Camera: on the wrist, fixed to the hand. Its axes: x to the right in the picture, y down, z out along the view.
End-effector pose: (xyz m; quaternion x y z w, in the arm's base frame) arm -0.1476 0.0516 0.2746 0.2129 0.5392 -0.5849 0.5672
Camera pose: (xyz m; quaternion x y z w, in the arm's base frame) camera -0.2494 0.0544 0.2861 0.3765 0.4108 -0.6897 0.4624
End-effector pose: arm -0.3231 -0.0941 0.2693 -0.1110 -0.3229 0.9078 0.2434
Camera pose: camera -0.2889 -0.0032 0.3020 -0.0975 -0.0751 0.9503 0.2860
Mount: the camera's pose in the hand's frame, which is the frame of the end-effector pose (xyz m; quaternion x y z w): 0.0159 -0.0948 -0.0356 0.2467 0.0571 -0.0052 0.9674
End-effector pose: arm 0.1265 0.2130 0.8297 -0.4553 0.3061 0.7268 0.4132
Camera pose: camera 0.2205 0.2335 0.7945 -0.3816 0.4967 0.5995 0.4984
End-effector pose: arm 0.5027 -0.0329 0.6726 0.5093 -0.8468 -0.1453 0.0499
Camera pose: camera 0.5838 -0.0954 0.6774 -0.5177 0.8495 -0.0972 0.0298
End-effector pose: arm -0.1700 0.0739 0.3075 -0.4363 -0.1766 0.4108 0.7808
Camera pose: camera -0.0917 0.0408 0.3647 -0.2520 -0.0272 0.4120 0.8752
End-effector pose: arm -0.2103 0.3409 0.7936 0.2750 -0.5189 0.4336 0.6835
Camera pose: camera -0.1089 0.3304 0.8046 0.4126 -0.3545 0.5596 0.6252
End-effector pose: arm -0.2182 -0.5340 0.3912 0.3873 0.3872 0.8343 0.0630
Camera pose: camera -0.2724 -0.4832 0.3206 -0.3406 -0.5860 -0.7334 0.0524
